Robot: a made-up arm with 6 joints. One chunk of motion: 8 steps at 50 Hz.
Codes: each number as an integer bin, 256 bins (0 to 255) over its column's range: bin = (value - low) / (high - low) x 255, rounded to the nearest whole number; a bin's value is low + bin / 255 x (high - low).
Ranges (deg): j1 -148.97..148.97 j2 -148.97..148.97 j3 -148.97..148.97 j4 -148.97..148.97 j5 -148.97..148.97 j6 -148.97..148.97
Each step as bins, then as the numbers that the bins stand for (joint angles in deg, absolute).
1 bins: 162 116 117 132 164 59
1 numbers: 40.31 -13.44 -12.27 5.26 42.65 -80.03
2 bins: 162 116 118 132 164 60
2 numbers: 40.31 -13.44 -11.10 5.26 42.65 -78.87
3 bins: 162 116 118 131 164 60
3 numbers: 40.31 -13.44 -11.10 4.09 42.65 -78.87
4 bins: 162 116 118 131 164 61
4 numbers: 40.31 -13.44 -11.10 4.09 42.65 -77.70
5 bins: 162 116 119 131 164 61
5 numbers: 40.31 -13.44 -9.93 4.09 42.65 -77.70
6 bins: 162 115 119 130 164 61
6 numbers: 40.31 -14.60 -9.93 2.92 42.65 -77.70
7 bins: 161 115 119 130 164 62
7 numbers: 39.14 -14.60 -9.93 2.92 42.65 -76.53
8 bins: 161 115 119 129 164 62
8 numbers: 39.14 -14.60 -9.93 1.75 42.65 -76.53
